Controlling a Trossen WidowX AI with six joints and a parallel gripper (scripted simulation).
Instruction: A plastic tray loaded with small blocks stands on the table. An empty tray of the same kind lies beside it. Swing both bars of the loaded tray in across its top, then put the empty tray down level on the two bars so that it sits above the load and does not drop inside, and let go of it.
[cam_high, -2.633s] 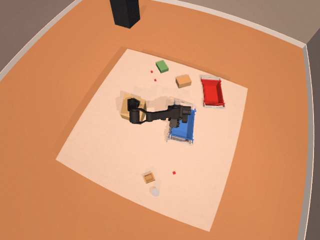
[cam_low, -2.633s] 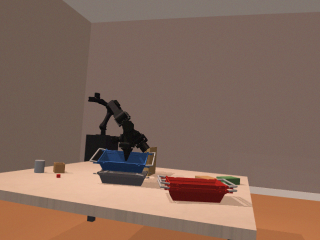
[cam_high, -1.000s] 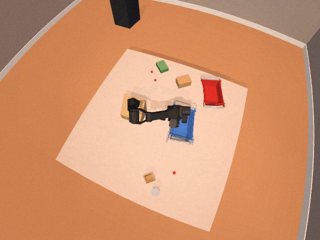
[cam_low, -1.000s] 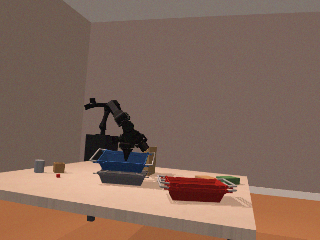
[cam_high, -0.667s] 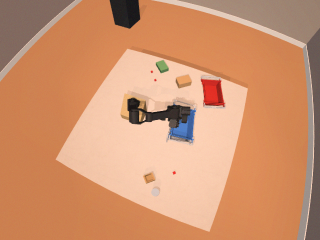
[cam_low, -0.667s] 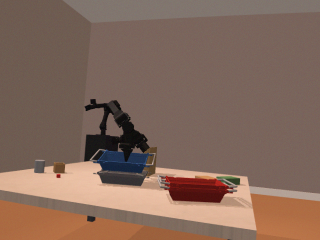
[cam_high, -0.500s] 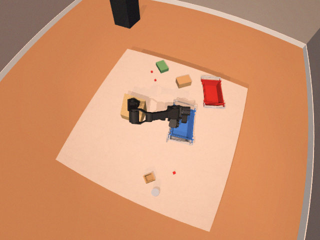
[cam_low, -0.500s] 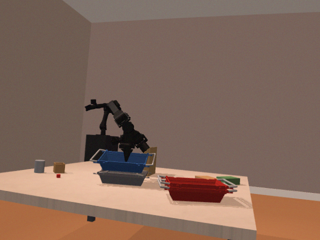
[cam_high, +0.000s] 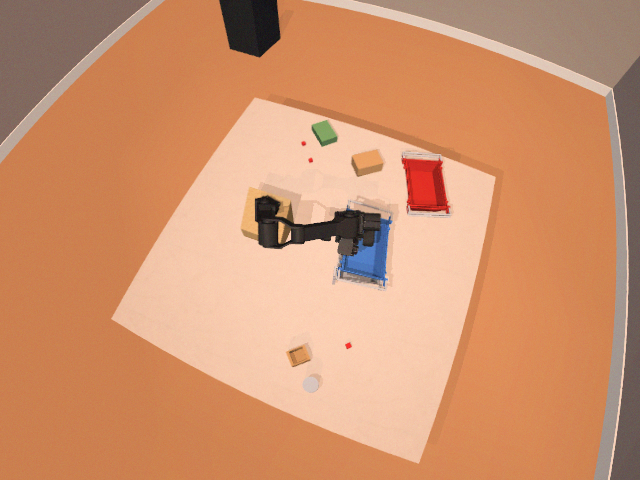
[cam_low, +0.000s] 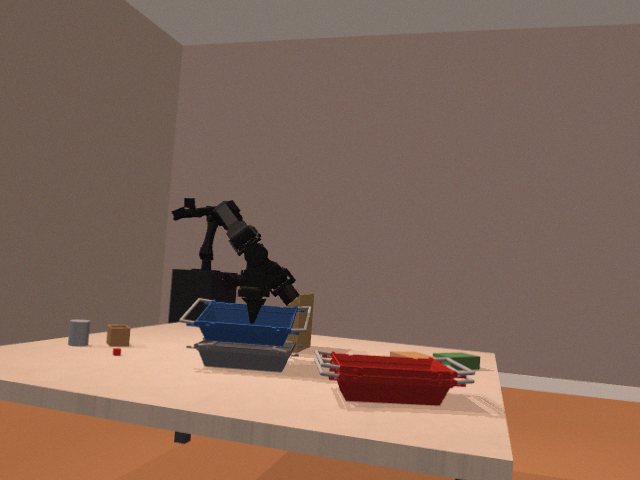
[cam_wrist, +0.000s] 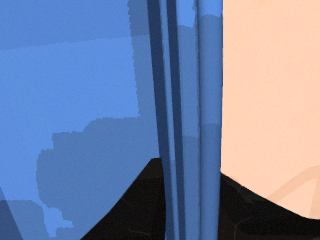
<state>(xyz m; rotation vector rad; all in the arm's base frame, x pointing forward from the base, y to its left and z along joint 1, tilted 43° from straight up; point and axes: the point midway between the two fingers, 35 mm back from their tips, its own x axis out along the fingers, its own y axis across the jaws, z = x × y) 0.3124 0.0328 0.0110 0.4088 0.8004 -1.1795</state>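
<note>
My gripper tip is now 70 mm short of the blue tray, 20 mm to the right of it and 20 mm below it. From my gripper tip the other things lie so: orange block (110 mm behind, 430 mm to the left, 80 mm below); then brown box (40 mm ahead, 430 mm to the right, 90 mm below); then red cube (180 mm ahead, 310 mm to the right, 100 mm below).
</note>
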